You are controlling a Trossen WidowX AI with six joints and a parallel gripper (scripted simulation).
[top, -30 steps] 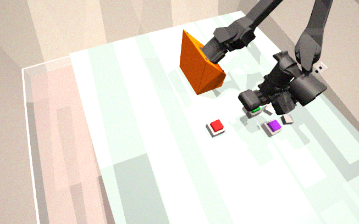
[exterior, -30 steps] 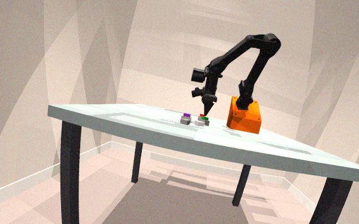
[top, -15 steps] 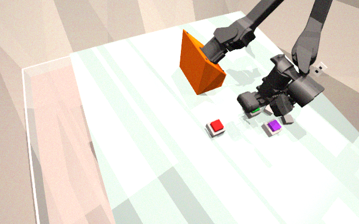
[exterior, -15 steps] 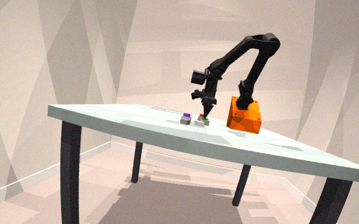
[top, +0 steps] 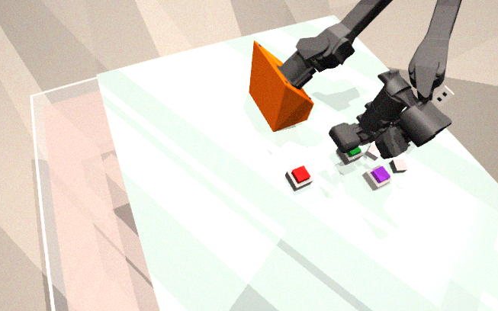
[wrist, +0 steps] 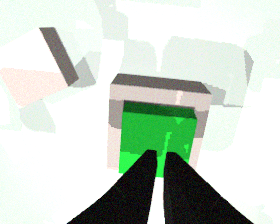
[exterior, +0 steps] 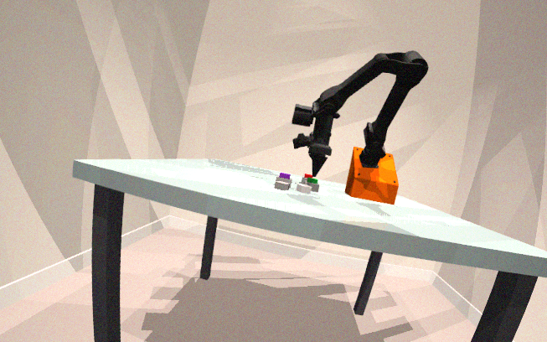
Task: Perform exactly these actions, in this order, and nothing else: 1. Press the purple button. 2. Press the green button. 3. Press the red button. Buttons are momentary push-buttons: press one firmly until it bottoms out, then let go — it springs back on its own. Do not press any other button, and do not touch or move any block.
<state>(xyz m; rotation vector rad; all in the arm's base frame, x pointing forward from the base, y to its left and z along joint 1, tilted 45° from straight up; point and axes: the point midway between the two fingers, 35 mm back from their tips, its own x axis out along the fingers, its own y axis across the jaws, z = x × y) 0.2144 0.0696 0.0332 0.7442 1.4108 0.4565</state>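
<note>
My gripper tip is 10 mm above the green button. Also, from my gripper tip: red button 160 mm to the right, 10 mm below, 10 mm behind; then purple button 90 mm ahead, 10 mm to the left, 10 mm below.
</note>
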